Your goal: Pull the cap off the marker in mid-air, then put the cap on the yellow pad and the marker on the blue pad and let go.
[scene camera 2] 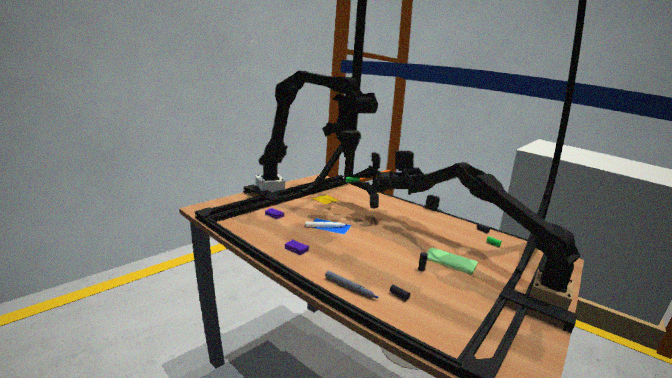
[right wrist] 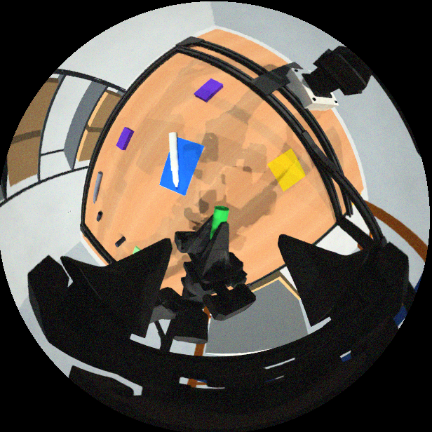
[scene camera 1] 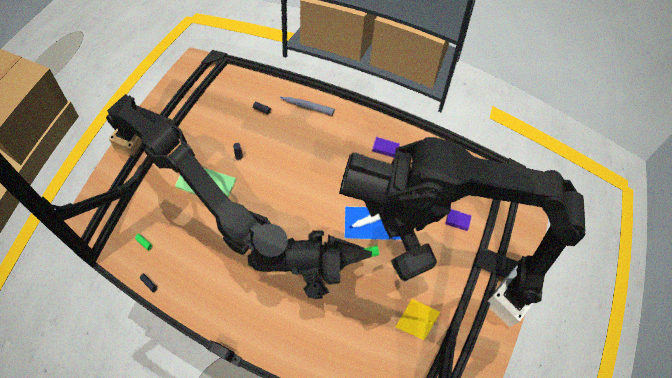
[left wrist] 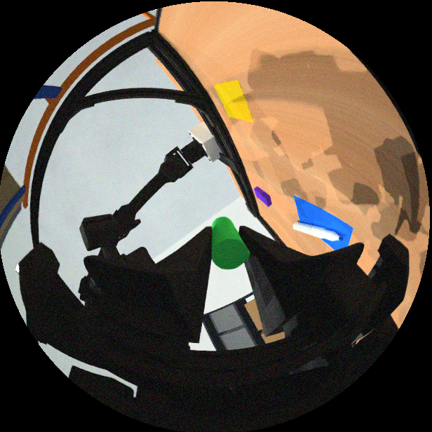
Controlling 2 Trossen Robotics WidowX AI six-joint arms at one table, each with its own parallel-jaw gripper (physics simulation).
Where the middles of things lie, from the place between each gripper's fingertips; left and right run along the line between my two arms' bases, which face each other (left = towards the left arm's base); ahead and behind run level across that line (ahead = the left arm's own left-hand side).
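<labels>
The yellow pad [scene camera 1: 418,319] is 140 mm to the right of my right hand, 60 mm behind it and 200 mm below it. I also see the blue pad [scene camera 1: 375,230], which lies 120 mm ahead of my right hand, 40 mm to the left of it and 200 mm below it.
From my left hand, the yellow pad is 16 cm to the right, 5 cm behind and 13 cm below. With respect to the blue pad, my left gripper is 12 cm short of it, 3 cm to the right of it and 13 cm above it.
</labels>
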